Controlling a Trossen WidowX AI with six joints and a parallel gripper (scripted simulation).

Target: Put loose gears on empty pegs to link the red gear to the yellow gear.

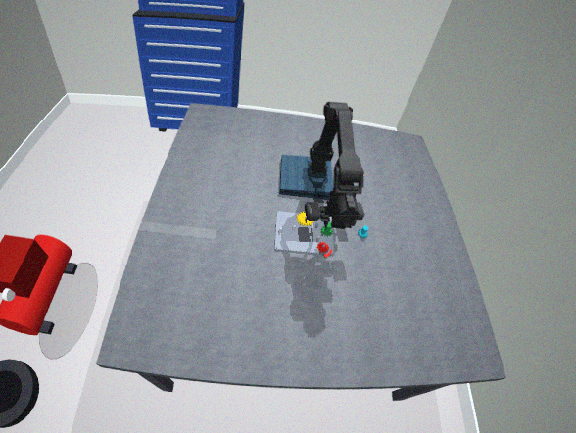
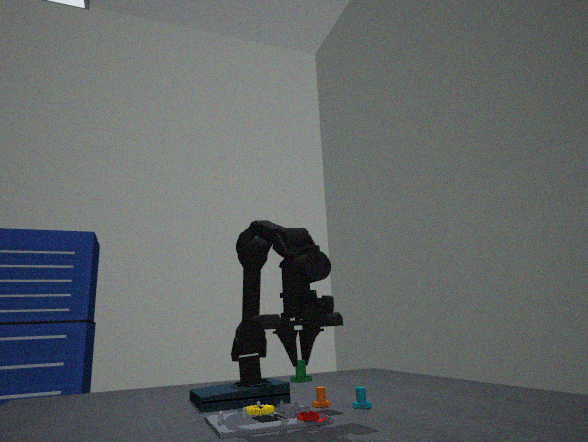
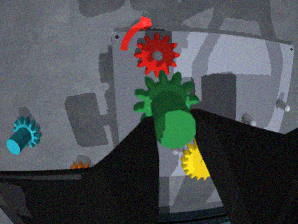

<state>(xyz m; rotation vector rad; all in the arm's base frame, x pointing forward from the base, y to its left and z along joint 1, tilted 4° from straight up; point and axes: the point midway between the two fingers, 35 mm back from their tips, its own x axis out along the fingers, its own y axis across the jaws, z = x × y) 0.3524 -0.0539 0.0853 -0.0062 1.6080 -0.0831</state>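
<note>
Now: the red gear 8 cm below my gripper tip and 2 cm ahead of it. From my gripper tip the other things lie so: red arrow (9 cm below, 5 cm ahead, 1 cm to the left); then yellow gear (10 cm behind, 8 cm below, 4 cm to the right); then green gear (1 cm below).
</note>
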